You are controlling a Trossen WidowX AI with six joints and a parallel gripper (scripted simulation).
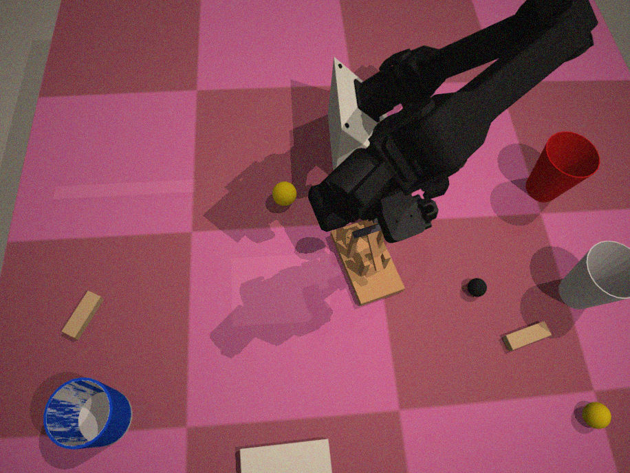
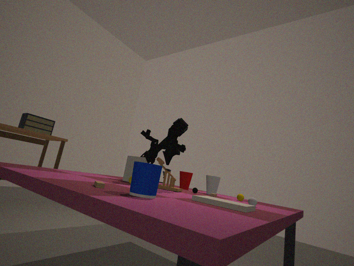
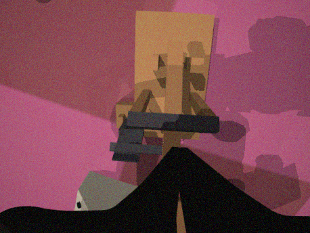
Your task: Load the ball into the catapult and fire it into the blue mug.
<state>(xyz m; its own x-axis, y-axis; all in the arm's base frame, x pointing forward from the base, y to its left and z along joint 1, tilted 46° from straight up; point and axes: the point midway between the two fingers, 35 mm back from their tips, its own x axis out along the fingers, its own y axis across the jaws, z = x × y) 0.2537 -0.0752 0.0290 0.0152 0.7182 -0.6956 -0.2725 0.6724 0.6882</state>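
Right now my gripper tip is 10 mm past the wooden catapult, 10 mm to the right of it and 50 mm above it. Also, from my gripper tip: red cup 110 mm behind, 370 mm to the left, 100 mm below; yellow ball 110 mm behind, 130 mm to the right, 110 mm below; black ball 90 mm ahead, 190 mm to the left, 110 mm below.
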